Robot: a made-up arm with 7 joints.
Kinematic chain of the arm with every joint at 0, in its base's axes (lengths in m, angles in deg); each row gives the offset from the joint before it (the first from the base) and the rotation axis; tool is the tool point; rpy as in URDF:
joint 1: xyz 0 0 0.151 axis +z
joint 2: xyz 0 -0.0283 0.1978 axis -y
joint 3: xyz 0 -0.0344 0.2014 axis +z
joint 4: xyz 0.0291 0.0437 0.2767 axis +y
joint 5: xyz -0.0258 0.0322 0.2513 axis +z
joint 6: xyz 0 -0.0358 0.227 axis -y
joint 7: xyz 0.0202 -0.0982 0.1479 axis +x
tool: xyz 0 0 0 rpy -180 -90 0
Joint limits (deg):
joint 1: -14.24..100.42
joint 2: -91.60..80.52
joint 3: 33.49..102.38
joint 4: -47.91..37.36
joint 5: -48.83..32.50
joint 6: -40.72..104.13
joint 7: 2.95..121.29
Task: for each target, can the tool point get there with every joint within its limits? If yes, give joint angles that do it. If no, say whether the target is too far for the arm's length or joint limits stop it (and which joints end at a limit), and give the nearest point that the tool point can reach.
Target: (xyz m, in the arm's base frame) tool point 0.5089 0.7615 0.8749
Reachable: yes | joints 71.07 -63.45 42.18 -8.67 10.53 58.42 96.04
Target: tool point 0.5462 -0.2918 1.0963
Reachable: yes | joints -1.48 -50.11 44.61 -15.40 -19.99 89.46 66.83
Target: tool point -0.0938 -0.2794 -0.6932
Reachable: no: joint limits stop it (at a limit: joint 2, joint 3, joint 4, joint 5) | nearest point -0.2338 -0.6964 0.0087 | short by 0.828 m
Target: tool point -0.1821 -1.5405 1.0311
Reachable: no: too far | nearest point -0.1205 -1.0190 0.8001 | short by 0.574 m
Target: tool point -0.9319 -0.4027 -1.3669
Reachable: no: too far | nearest point -0.7636 -0.3300 -0.0126 | short by 1.367 m
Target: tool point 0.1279 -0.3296 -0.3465
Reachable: no: joint limits stop it (at a limit: joint 2, joint 3, joint 4, joint 5, joint 6) | nearest point 0.2622 -0.6758 0.0154 | short by 0.518 m
